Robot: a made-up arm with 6 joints. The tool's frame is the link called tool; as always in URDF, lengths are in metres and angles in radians. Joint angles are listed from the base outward.
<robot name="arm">
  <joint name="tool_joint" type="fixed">
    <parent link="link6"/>
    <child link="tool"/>
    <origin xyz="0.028 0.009 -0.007" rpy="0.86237 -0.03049 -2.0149"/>
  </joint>
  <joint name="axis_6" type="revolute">
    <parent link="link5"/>
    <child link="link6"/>
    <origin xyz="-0.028 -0.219 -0.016" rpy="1.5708 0 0"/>
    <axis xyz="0 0 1"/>
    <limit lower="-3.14" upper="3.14"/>
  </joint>
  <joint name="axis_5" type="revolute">
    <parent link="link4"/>
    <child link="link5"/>
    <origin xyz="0.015 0.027 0.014" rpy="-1.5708 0 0"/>
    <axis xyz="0 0 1"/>
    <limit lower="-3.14" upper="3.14"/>
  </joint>
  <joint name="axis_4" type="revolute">
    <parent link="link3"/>
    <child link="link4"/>
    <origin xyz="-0.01 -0.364 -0.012" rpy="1.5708 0 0"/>
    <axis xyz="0 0 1"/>
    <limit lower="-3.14" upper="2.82"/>
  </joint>
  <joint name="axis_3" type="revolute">
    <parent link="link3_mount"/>
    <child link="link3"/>
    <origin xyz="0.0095 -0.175 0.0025"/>
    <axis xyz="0 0 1"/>
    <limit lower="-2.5" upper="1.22"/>
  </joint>
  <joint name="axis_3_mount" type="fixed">
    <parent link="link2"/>
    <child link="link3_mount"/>
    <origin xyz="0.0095 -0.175 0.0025"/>
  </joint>
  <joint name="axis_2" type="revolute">
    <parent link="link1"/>
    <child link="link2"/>
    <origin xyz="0.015 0.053 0.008" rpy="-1.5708 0 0"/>
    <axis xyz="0 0 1"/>
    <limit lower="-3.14" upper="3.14"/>
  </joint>
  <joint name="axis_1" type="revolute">
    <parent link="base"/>
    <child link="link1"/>
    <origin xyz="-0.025 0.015 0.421"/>
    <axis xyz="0 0 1"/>
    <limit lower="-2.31" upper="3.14"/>
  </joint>
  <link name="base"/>
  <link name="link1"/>
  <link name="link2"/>
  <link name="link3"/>
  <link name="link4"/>
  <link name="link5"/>
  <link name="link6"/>
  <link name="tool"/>
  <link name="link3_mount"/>
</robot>
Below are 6 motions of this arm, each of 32 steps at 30 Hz.
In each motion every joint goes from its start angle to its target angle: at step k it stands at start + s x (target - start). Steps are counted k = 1, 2, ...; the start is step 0. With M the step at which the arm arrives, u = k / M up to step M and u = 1 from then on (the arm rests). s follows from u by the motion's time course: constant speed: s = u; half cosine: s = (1 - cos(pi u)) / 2; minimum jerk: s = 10 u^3 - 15 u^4 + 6 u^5.
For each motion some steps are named. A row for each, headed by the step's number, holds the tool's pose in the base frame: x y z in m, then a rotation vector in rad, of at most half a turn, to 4 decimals.
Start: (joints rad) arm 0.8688 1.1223 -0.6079 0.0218 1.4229 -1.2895
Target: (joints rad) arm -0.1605 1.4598 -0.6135 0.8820 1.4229 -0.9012
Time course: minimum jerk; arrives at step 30
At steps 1, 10, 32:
1: 0.4188 0.5975 0.8249 -1.3972 -1.4423 -0.7234
10: 0.5262 0.5361 0.7734 -1.4447 -1.2147 -0.6862
32: 0.7642 0.1057 0.6201 -1.2777 -0.2640 -0.7407

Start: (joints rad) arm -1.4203 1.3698 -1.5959 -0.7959 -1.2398 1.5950
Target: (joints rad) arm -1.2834 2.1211 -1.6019 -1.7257 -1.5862 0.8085
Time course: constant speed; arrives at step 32
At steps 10, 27, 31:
10: 0.2686 -0.2333 0.7936 -1.2646 -1.8749 -1.5086
27: 0.3403 -0.4007 0.5912 -1.8802 -1.6615 -1.4616
31: 0.3491 -0.4237 0.5295 -2.0048 -1.6000 -1.3611

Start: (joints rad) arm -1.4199 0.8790 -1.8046 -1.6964 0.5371 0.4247
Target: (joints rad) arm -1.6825 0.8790 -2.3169 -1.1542 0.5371 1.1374
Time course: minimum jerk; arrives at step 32
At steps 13, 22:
13: -0.1030 0.2022 0.9252 -0.6513 1.2581 1.4216
22: -0.0510 0.2633 0.8242 -0.6499 1.9965 1.4750

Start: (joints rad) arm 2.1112 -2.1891 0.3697 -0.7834 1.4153 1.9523
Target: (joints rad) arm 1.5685 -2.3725 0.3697 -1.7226 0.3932 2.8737
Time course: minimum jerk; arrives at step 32
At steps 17, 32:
17: 0.2418 -0.7461 0.0631 2.5147 0.8504 1.4714
32: -0.0286 -0.7652 -0.0650 2.8616 -0.1588 1.1391

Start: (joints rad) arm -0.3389 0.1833 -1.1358 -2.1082 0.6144 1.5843
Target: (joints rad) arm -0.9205 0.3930 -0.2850 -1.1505 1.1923 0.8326
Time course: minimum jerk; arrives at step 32
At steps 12, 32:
12: -0.2739 0.0365 1.1942 -1.6476 0.8848 2.4163
32: 0.0710 -0.3207 1.2016 -0.4451 -0.4368 2.7871

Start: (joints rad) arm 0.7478 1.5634 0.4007 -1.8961 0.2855 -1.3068
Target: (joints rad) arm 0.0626 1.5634 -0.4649 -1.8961 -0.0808 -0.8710
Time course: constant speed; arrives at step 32
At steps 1, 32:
1: 0.6729 0.6248 0.2425 1.0236 2.2391 0.1188
32: 0.8539 0.1226 0.6919 1.3990 1.5908 0.9542

